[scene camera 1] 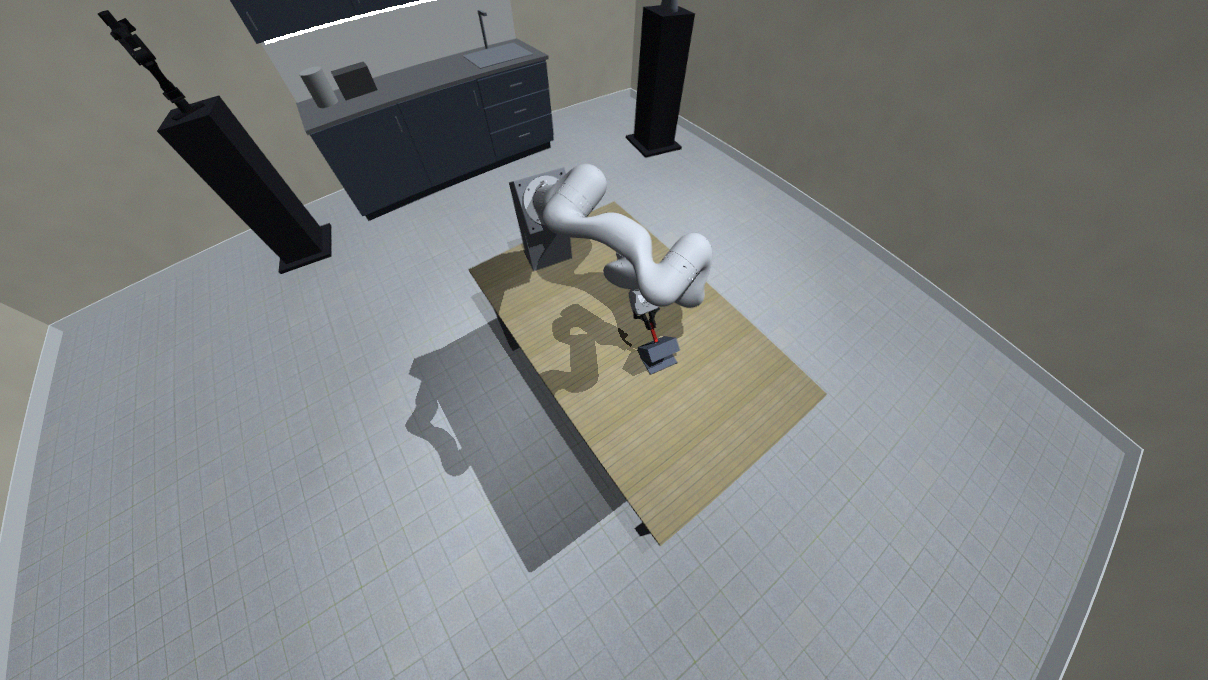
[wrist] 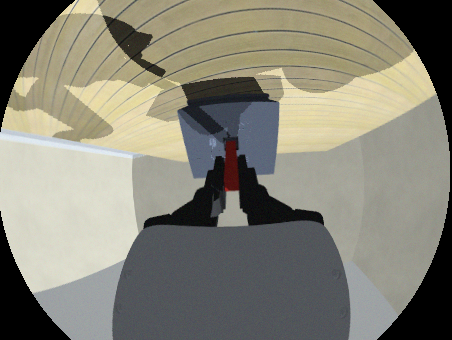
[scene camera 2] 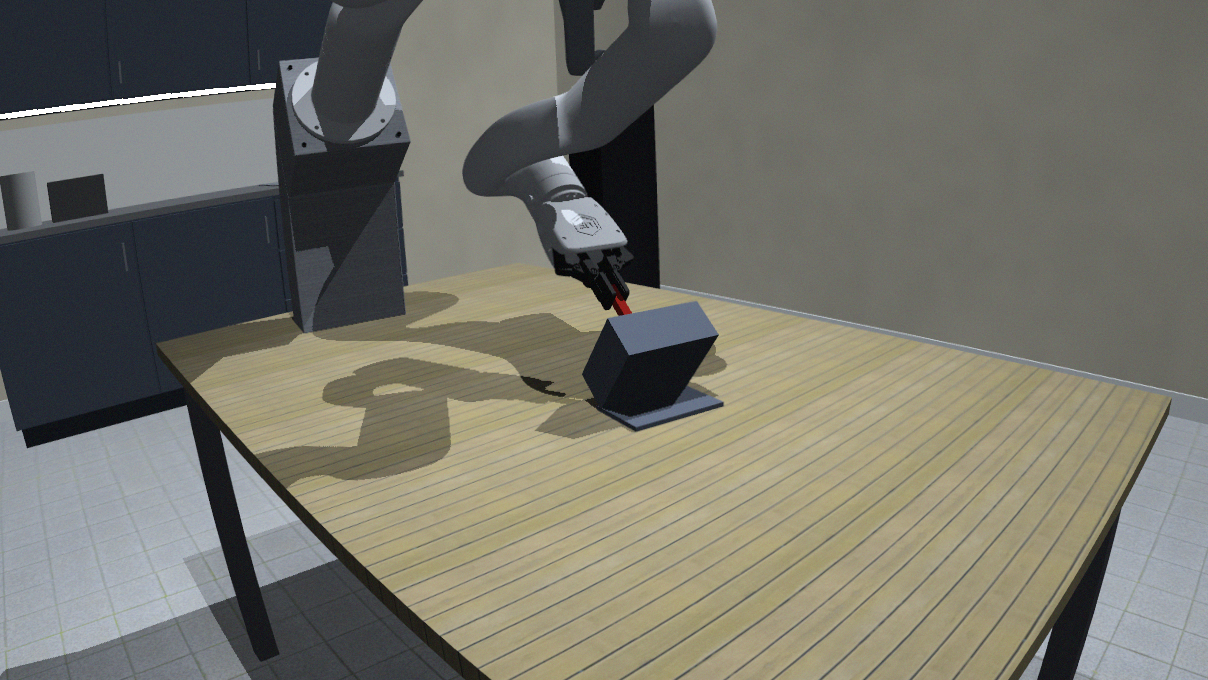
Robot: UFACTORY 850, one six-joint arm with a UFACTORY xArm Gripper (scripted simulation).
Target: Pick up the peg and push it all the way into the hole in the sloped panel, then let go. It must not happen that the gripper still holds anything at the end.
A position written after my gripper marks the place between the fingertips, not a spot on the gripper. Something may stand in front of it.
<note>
I see my gripper (scene camera 2: 617, 302).
My gripper shows as well in the wrist view (wrist: 231, 168).
</note>
